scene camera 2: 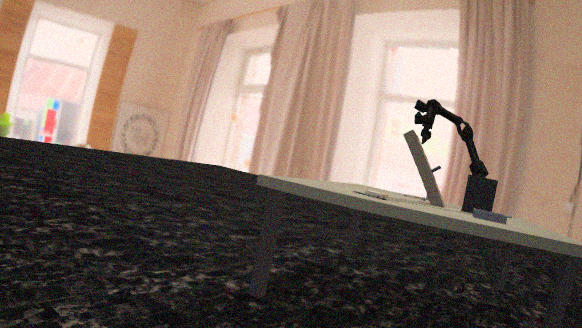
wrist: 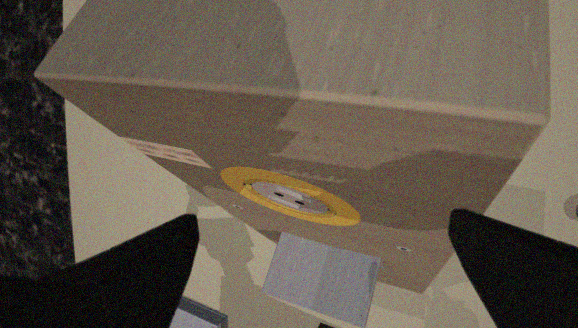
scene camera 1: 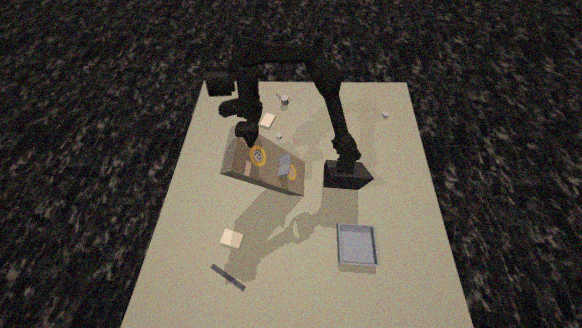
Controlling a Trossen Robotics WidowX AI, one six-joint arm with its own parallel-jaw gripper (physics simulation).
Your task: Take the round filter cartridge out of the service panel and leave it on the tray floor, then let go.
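The round grey filter cartridge (scene camera 1: 258,156) (wrist: 290,196) sits in its yellow ring (wrist: 235,176) on the face of the brown service panel (scene camera 1: 271,177) (scene camera 2: 423,167) (wrist: 210,115). The panel stands tilted on the table. My gripper (scene camera 1: 251,145) (scene camera 2: 424,142) (wrist: 324,224) is open and empty near the panel's upper part. In the wrist view its fingers stand wide on either side of the cartridge, and the cartridge lies apart from both. The blue-grey tray (scene camera 1: 356,245) (scene camera 2: 490,216) (wrist: 205,309) is empty and lies at the front right of the table.
A blue-grey flap (scene camera 1: 284,165) (scene camera 2: 436,168) (wrist: 322,277) sticks out of the panel, beside a second yellow ring (scene camera 1: 293,173). A cream block (scene camera 1: 232,238) and a dark bar (scene camera 1: 228,277) lie at front left. Another cream block (scene camera 1: 267,120) and a small cylinder (scene camera 1: 284,99) are behind the panel.
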